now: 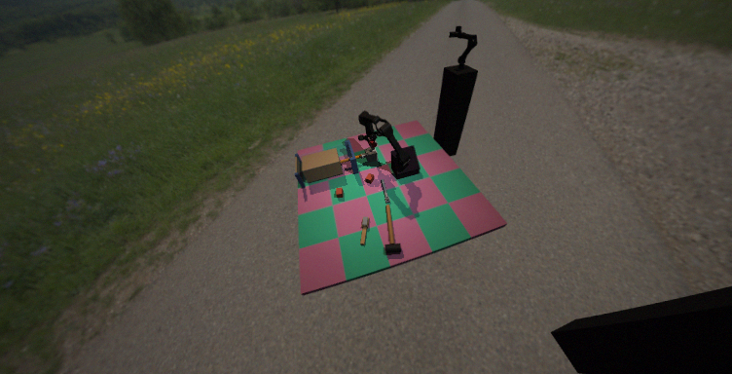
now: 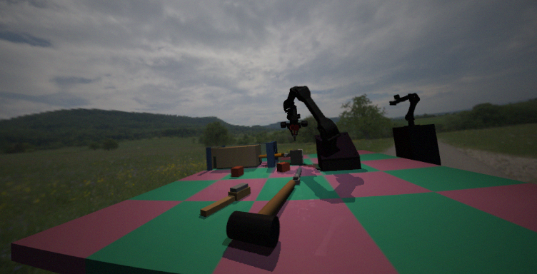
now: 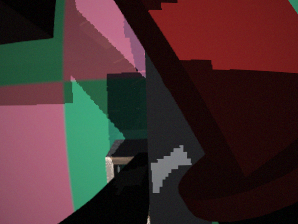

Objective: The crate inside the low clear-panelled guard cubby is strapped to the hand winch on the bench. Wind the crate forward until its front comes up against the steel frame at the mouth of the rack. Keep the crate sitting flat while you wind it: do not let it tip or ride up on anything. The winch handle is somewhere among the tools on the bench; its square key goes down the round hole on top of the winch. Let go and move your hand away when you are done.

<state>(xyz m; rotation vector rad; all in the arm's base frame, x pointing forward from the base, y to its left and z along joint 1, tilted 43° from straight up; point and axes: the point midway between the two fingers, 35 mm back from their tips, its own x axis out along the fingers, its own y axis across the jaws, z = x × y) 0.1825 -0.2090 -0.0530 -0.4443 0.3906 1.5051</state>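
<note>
Now: gripper tip 2 cm below the winch handle. Round my gripper tip: grey winch (16 cm below, 8 cm to the right, 1 cm behind); then red knob (4 cm to the left, 4 cm above); then frame (16 cm ahead, 9 cm below, 6 cm to the right).
</note>
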